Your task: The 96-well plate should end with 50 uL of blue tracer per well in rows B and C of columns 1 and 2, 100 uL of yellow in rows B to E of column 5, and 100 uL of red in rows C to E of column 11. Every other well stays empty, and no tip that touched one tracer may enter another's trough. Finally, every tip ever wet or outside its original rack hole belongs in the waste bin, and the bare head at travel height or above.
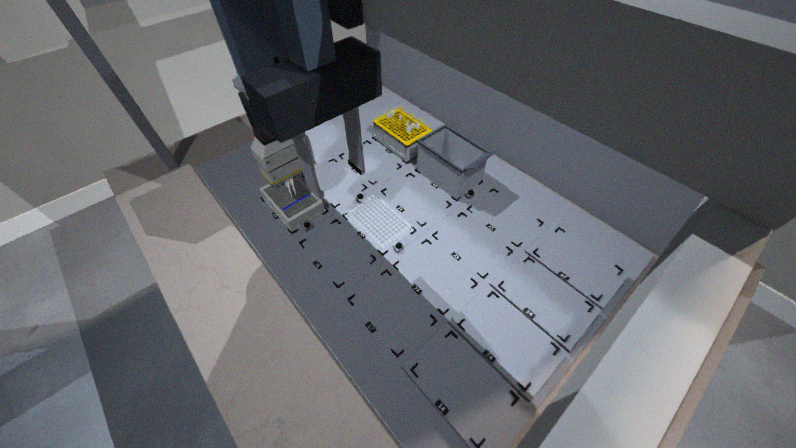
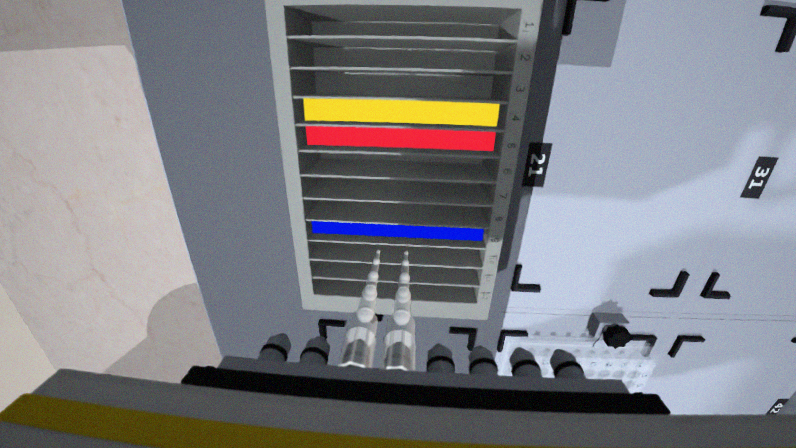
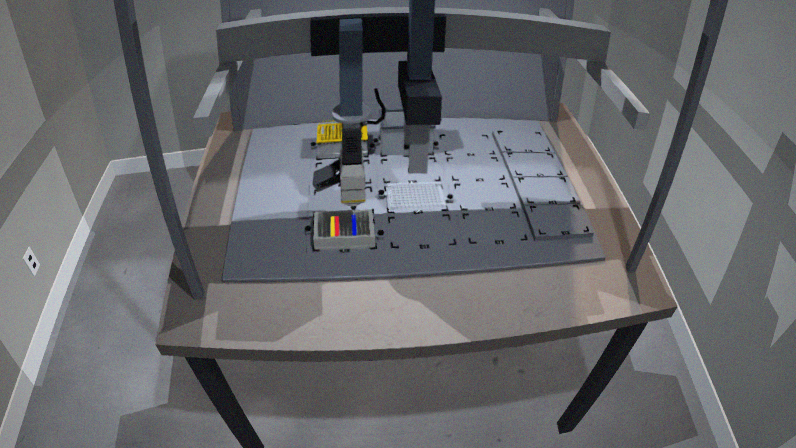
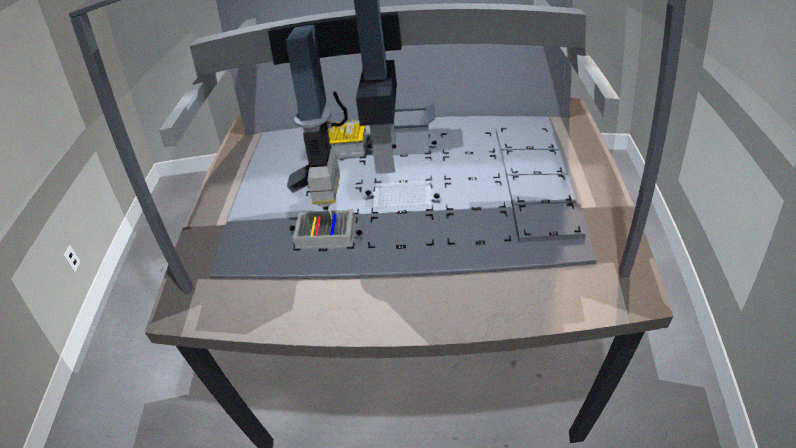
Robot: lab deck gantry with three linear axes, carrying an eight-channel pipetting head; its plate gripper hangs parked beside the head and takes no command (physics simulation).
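The pipetting head [image 1: 278, 161] [image 3: 353, 186] [image 4: 323, 186] carries two clear tips [image 1: 291, 186] [image 2: 402, 294] on neighbouring channels; its other nozzles are bare. No colour shows in the tips. They point down at the trough block [image 1: 298, 220] [image 2: 292, 166] [image 3: 344, 243] [image 4: 323, 243], near the blue trough [image 2: 397, 230]; their exact height is unclear. The yellow trough [image 2: 401, 112] and red trough [image 2: 401, 139] lie side by side. The 96-well plate [image 1: 379, 222] [image 3: 416, 195] [image 4: 402, 195] shows no colour. The plate gripper [image 1: 337, 179] hangs beside the head, paddles apart, holding nothing.
The yellow tip rack [image 1: 402, 126] [image 3: 331, 132] [image 4: 346, 133] stands at the back left, with a few tips showing. The grey waste bin [image 1: 453, 161] stands right beside it. Black clamp knobs [image 1: 398, 245] [image 2: 616, 336] stand at the plate's ends. Raised panels lie at the deck's right.
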